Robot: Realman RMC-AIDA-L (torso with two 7-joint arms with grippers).
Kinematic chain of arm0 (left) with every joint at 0, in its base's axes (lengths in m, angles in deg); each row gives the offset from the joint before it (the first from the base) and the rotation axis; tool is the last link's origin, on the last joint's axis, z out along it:
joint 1: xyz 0 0 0.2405 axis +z
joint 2: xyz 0 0 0 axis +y
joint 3: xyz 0 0 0.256 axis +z
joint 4: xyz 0 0 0 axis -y
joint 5: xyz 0 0 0.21 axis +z
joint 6: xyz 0 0 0 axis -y
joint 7: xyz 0 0 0.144 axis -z
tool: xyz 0 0 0
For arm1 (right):
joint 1: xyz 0 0 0.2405 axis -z
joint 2: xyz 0 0 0 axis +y
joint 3: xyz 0 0 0.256 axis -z
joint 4: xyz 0 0 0 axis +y
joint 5: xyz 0 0 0.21 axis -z
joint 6: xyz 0 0 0 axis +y
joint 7: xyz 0 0 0.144 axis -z
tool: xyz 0 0 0
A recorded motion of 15 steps. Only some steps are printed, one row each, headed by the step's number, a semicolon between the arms.
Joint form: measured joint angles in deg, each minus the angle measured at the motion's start. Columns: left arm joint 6, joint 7, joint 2, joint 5, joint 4, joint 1, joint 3; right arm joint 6, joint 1, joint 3, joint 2, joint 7, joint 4, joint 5.
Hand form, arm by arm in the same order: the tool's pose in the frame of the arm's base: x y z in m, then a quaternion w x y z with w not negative. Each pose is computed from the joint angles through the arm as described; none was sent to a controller.
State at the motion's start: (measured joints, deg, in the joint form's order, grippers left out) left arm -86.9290 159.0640 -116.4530 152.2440 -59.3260 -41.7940 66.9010; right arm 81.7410 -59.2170 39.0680 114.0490 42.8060 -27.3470 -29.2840
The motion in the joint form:
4: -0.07 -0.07 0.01 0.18 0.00 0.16 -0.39; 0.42 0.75 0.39 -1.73 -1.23 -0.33 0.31
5: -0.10 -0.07 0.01 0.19 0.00 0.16 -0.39; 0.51 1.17 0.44 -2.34 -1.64 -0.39 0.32
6: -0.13 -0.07 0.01 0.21 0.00 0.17 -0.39; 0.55 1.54 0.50 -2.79 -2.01 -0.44 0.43
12: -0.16 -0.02 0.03 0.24 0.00 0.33 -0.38; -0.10 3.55 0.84 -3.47 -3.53 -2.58 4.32
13: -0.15 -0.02 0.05 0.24 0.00 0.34 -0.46; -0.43 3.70 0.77 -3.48 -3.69 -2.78 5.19
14: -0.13 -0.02 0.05 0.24 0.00 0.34 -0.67; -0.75 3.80 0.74 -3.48 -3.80 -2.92 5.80
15: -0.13 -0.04 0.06 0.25 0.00 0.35 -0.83; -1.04 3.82 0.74 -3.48 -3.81 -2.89 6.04
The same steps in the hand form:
4: -0.2228 0.3834 0.0172 0.19480 -0.81474 -0.52347 0.15568; 0.1976 0.4194 0.0007 0.08099 -0.85239 0.51510 -0.03920
5: -0.2228 0.3833 0.0172 0.19465 -0.81470 -0.52352 0.15590; 0.2019 0.4199 0.0057 0.08598 -0.84838 0.52084 -0.03980
6: -0.2230 0.3832 0.0172 0.19453 -0.81460 -0.52363 0.15621; 0.2058 0.4201 0.0095 0.09019 -0.84482 0.52578 -0.04119
12: -0.2242 0.3825 0.0173 0.19447 -0.81354 -0.52510 0.15686; 0.2279 0.4192 0.0238 0.12597 -0.83085 0.53754 -0.06980
13: -0.2243 0.3826 0.0177 0.19480 -0.81327 -0.52555 0.15635; 0.2309 0.4194 0.0252 0.13237 -0.82906 0.53805 -0.07510
14: -0.2245 0.3829 0.0181 0.19524 -0.81278 -0.52657 0.15488; 0.2329 0.4197 0.0262 0.13753 -0.82783 0.53813 -0.07872
15: -0.2247 0.3830 0.0185 0.19556 -0.81241 -0.52730 0.15398; 0.2339 0.4201 0.0264 0.14029 -0.82742 0.53785 -0.08002

